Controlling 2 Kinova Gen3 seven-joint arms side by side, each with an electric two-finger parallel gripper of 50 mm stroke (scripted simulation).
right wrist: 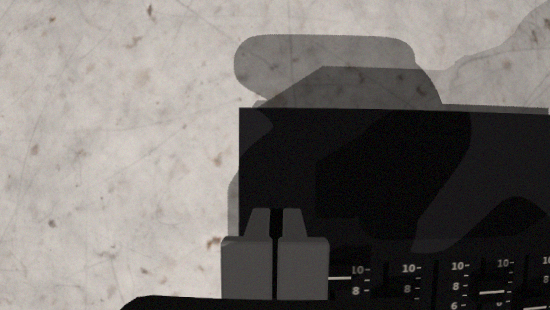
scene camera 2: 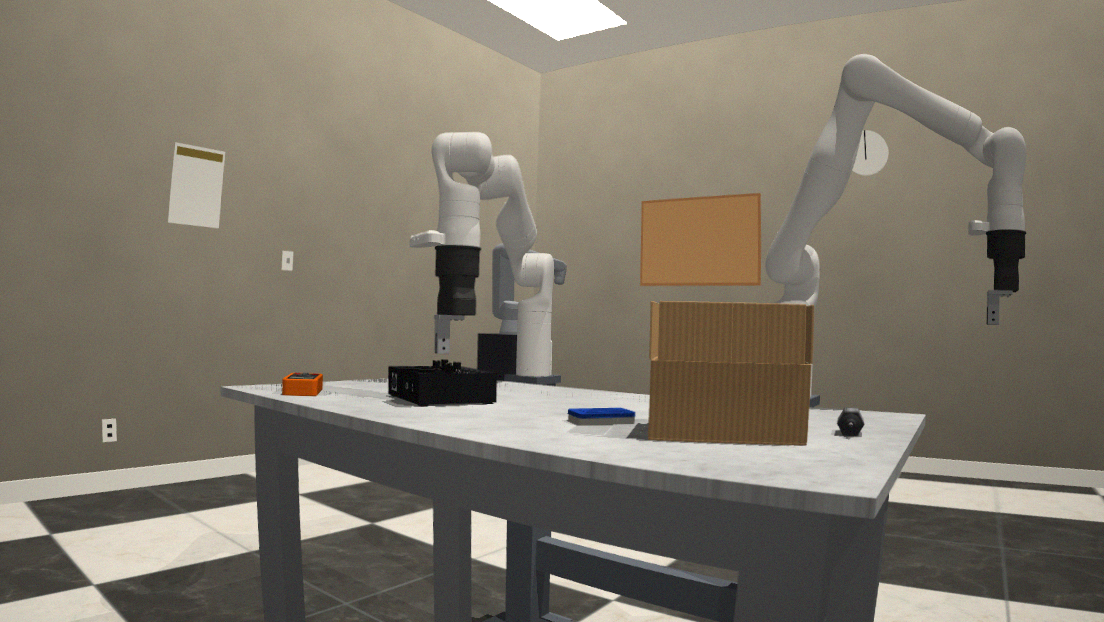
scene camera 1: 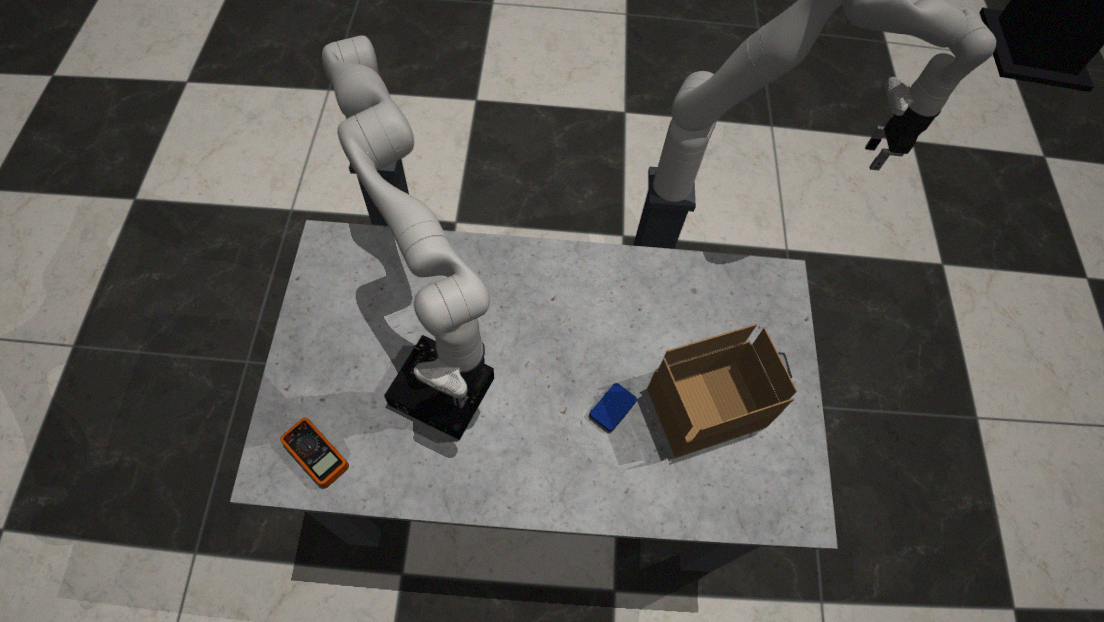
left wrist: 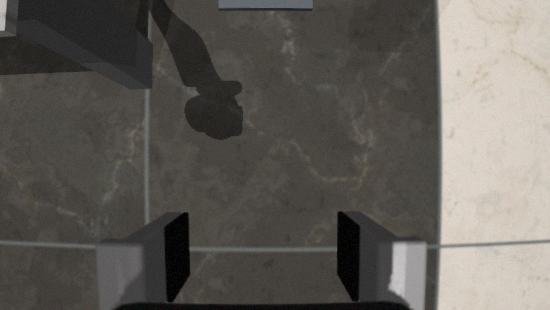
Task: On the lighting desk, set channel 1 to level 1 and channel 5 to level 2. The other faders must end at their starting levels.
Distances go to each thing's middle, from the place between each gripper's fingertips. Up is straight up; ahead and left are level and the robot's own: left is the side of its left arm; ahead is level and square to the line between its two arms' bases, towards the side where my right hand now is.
My right gripper (scene camera 2: 441, 353) is now 30 mm past the channel 2 fader (right wrist: 340, 270), 20 mm to the left of it and 40 mm above it. The rest, counted from my right hand: blue block (scene camera 1: 611, 409) (50 mm behind, 290 mm to the left, 90 mm below).
My left gripper (scene camera 2: 992, 324) is now 60 cm short of the blue block, 53 cm to the left of it and 17 cm above it. Also, from my left hand: channel 2 fader (63 cm ahead, 83 cm to the right, 11 cm below).
